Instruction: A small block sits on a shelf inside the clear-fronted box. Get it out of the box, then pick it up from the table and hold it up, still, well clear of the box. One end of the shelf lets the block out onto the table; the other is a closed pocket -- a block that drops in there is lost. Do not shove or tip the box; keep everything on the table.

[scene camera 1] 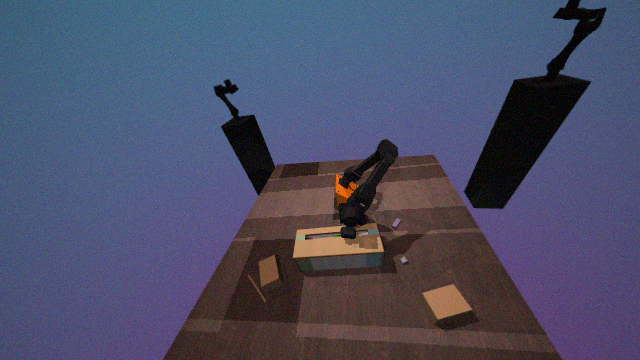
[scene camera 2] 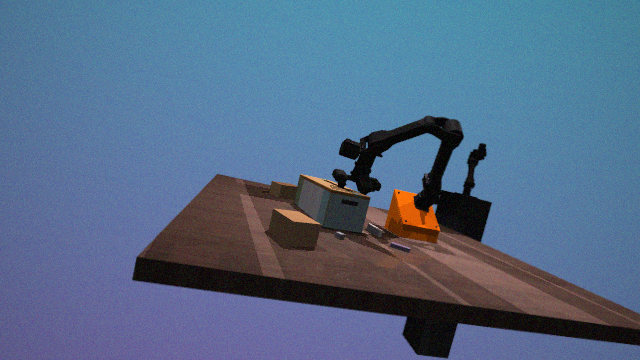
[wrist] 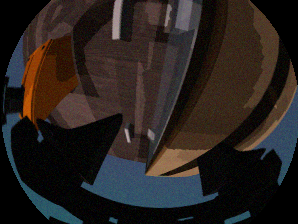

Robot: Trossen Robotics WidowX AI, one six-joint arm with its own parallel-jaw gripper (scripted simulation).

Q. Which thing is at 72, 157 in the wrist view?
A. My gripper.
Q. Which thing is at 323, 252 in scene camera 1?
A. A box.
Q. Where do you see a box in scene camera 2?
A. At 333, 207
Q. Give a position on a box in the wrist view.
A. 219, 82
